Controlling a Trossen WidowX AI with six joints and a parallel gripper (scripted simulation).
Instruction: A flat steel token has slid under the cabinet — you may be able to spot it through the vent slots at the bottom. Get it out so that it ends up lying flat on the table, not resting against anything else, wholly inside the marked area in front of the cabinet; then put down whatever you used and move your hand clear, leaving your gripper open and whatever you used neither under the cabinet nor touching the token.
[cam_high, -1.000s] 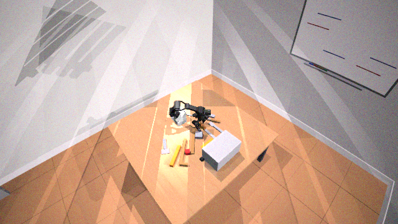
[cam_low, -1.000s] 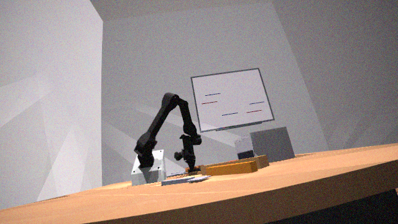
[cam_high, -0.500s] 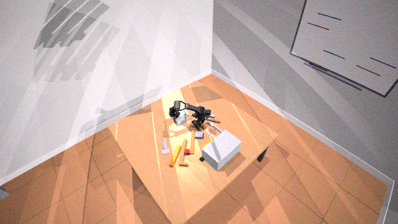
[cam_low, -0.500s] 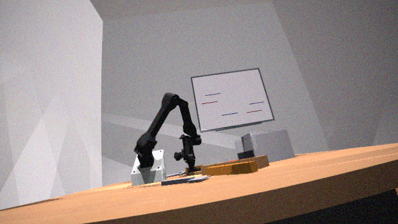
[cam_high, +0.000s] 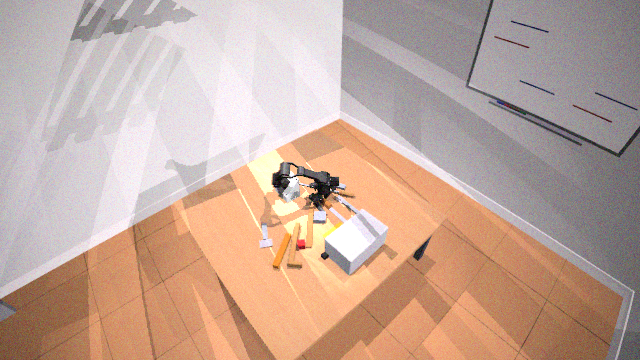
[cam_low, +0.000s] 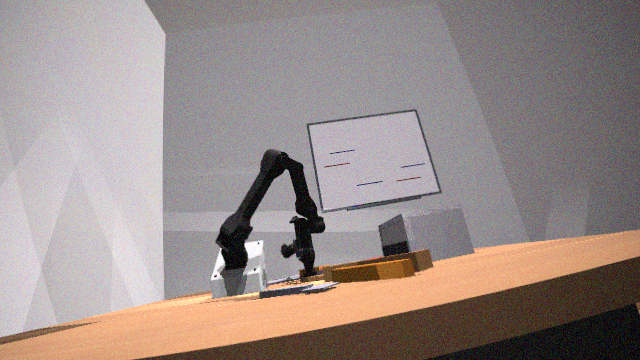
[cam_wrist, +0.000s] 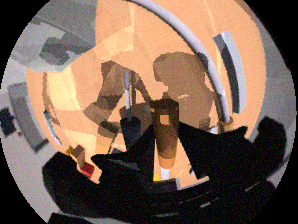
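My gripper tip is now 100 mm to the left of the grey block, 100 mm short of it and 10 mm below it. The rest, counted from my gripper tip: thin wooden stick 180 mm to the right, 110 mm ahead; red block 310 mm to the right, 190 mm ahead, 10 mm above; grey bar 160 mm to the left, 70 mm behind.
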